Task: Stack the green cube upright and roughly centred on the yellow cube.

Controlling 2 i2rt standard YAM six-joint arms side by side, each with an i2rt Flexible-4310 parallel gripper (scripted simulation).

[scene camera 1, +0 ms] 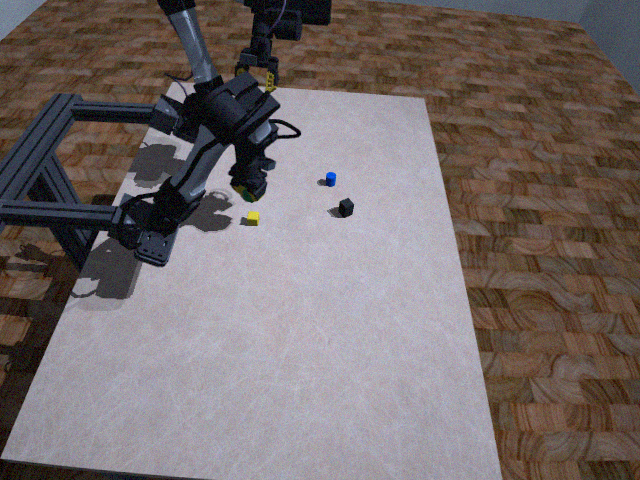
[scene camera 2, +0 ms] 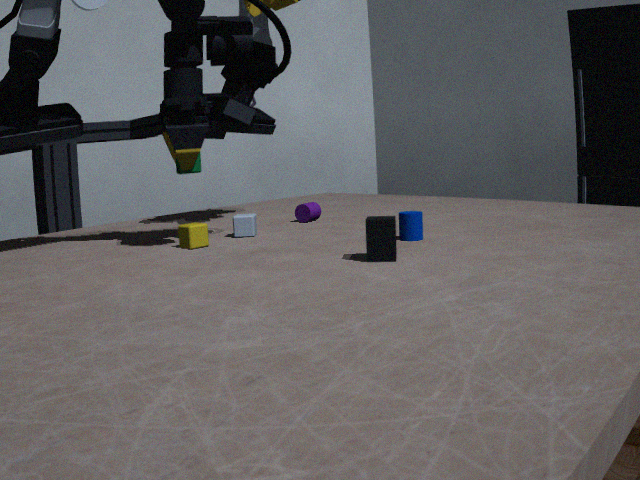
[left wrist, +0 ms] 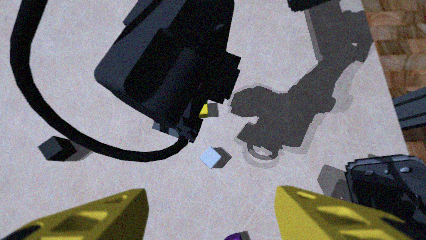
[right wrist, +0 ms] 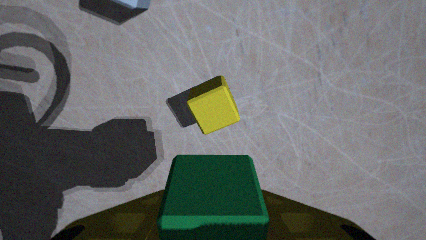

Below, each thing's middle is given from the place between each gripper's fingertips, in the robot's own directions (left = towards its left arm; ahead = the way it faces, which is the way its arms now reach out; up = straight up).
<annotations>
Now: right hand [scene camera 2: 185,169] 100 mm above the yellow cube [scene camera 2: 193,235]. From my right hand the other things lie so: black block [scene camera 2: 380,230]: 290 mm ahead, 100 mm below, 50 mm to the left.
I see the yellow cube 350 mm below my left hand, 150 mm to the right of it and 20 mm behind it. The rest, counted from my left hand: black block: 340 mm below, 270 mm ahead, 110 mm to the right.
</annotations>
